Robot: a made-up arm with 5 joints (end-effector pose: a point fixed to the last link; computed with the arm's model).
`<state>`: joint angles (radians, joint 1 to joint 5).
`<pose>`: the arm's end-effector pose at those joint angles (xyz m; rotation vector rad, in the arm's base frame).
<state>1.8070 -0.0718 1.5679 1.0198 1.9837</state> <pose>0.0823 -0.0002 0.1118 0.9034 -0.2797 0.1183</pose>
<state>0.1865 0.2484 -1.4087 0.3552 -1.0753</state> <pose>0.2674 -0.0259 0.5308 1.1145 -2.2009 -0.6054</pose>
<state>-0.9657 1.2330 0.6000 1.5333 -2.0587</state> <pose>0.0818 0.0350 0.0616 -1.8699 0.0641 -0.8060</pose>
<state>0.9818 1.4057 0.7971 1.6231 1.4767</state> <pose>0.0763 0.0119 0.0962 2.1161 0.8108 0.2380</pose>
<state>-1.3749 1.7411 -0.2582 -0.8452 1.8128</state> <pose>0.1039 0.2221 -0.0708 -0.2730 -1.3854 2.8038</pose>
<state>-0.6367 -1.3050 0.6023 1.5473 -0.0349</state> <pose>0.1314 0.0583 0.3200 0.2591 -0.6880 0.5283</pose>
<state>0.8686 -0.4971 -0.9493 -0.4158 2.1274</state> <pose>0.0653 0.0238 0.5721 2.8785 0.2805 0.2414</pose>
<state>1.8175 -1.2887 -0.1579 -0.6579 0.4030</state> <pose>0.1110 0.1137 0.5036 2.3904 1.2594 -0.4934</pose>
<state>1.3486 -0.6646 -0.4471 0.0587 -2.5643</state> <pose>0.0981 -0.0702 0.5437 -1.6866 2.3025 0.6933</pose>
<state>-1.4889 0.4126 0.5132 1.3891 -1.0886</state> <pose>0.0726 0.1545 0.1120 -0.7231 0.1906 0.3352</pose>
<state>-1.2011 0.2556 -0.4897 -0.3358 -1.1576</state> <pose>0.1739 0.2961 0.4029 1.9981 -0.7683 -0.0030</pose>
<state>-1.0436 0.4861 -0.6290 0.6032 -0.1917</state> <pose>0.2354 0.3042 0.2925 0.6816 -0.9116 0.7172</pose>
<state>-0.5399 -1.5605 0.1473 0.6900 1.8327</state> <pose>0.0409 -0.0052 0.4545 -1.5146 -2.1124 1.0760</pose>
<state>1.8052 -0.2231 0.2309 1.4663 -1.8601</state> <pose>0.0351 -0.1978 0.2570 -0.0067 0.1293 2.5666</pose>
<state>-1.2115 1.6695 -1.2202 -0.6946 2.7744</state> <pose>0.1929 0.3558 0.1059 1.4831 1.5695 -1.5538</pose>
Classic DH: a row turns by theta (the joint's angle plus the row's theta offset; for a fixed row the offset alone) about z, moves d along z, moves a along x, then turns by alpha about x. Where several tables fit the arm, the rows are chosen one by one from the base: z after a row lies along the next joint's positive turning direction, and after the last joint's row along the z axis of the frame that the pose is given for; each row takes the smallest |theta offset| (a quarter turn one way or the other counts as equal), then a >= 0, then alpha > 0; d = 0 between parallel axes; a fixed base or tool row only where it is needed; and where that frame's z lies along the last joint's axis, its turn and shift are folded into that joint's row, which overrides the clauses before.
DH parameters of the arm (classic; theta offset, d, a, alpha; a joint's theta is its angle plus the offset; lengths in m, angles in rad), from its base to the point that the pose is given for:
base (fixed): 0 0 0.071 3.1416
joint 1: 0 -0.199 0.019 1.5708
joint 2: -1.324 0 0.131 0
joint 3: 1.2831 0 0.1711 0
joint 4: -1.5299 0.011 0 1.5708
joint 5: -0.0487 -0.079 0 0

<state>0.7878 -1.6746 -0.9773 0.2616 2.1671</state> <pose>-0.1487 0.2364 0.3458 2.4019 0.2840 0.6485</pose>
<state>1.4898 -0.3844 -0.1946 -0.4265 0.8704</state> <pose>0.0967 -0.1811 0.4949 -2.3761 -1.0470 -0.2473</pose>
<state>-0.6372 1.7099 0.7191 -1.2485 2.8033</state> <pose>0.1011 0.0360 -0.0404 0.4933 0.2773 -2.8403</pose>
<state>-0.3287 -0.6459 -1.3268 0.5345 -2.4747</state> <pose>-0.0223 -0.0202 0.5526 3.0436 -0.4437 -0.1818</pose>
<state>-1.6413 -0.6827 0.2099 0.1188 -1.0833</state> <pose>0.0469 0.1856 0.4292 1.9070 -0.3552 0.3404</pose>
